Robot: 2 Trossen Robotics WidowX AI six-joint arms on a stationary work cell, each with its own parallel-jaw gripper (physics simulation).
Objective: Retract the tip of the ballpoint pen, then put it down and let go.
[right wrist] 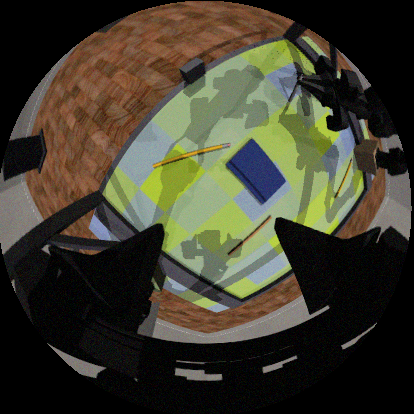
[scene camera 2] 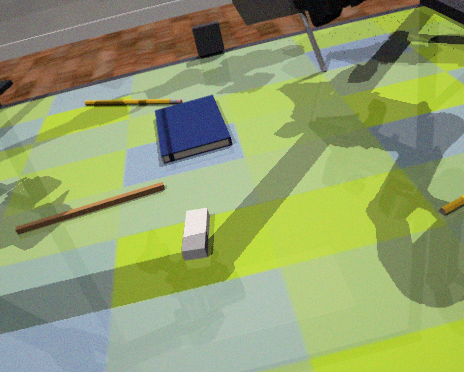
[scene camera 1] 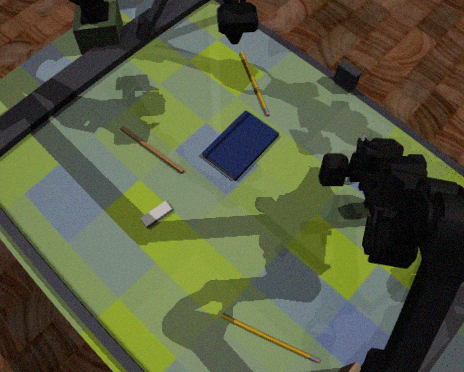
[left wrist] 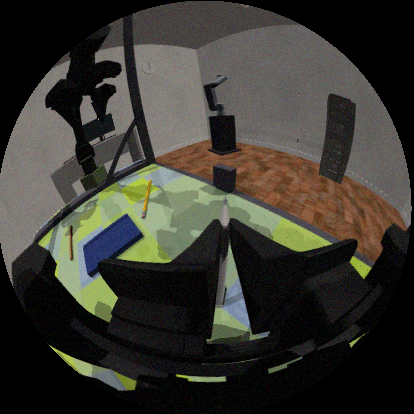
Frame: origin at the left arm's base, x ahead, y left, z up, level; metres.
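Seen in the pictures: left gripper, fingertip midpoint: (right wrist: 297, 79) (scene camera 2: 296, 3) (scene camera 1: 361, 139) (left wrist: 223, 224); right gripper, fingertip midpoint: (right wrist: 220, 226) (left wrist: 90, 124); left arm's base, link origin: (right wrist: 377, 157); right arm's base, link origin: (scene camera 1: 94, 13) (left wrist: 91, 171).
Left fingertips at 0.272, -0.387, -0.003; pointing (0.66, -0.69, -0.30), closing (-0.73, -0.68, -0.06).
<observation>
Offsets run from my left fingertips to a thing's top centre, as dx, dy, dz. Level surfaces: height alone.
A grey ballpoint pen {-0.011, +0.016, +0.023} (scene camera 2: 315, 46) (left wrist: 222, 280) is held by my left gripper (left wrist: 223, 224), whose fingers are shut on it. In scene camera 2 the pen slants down from the dark gripper at the top edge, its lower end at or very near the mat. In the left wrist view its pale conical end shows beyond the fingertips and a clip shows near the other end. Whether the writing tip is out is too small to tell. In scene camera 1 the left arm mostly hides the pen. My right gripper (right wrist: 220, 226) is open and empty, high above the mat.
A blue book {+0.200, +0.113, -0.089} (scene camera 1: 241, 146) (scene camera 2: 192, 127) lies on the checkered mat {dz -0.101} (scene camera 2: 350, 280). Yellow pencils {+0.284, -0.033, -0.094} (scene camera 1: 255, 85) {-0.093, +0.378, -0.094} (scene camera 1: 270, 337), a brown stick {+0.334, +0.242, -0.094} (scene camera 1: 152, 150) (scene camera 2: 90, 207) and a white-grey eraser {+0.220, +0.340, -0.089} (scene camera 1: 157, 214) (scene camera 2: 196, 234) lie apart. A dark block {+0.127, -0.169, -0.044} (scene camera 1: 347, 76) (scene camera 2: 208, 39) stands by the edge.
</observation>
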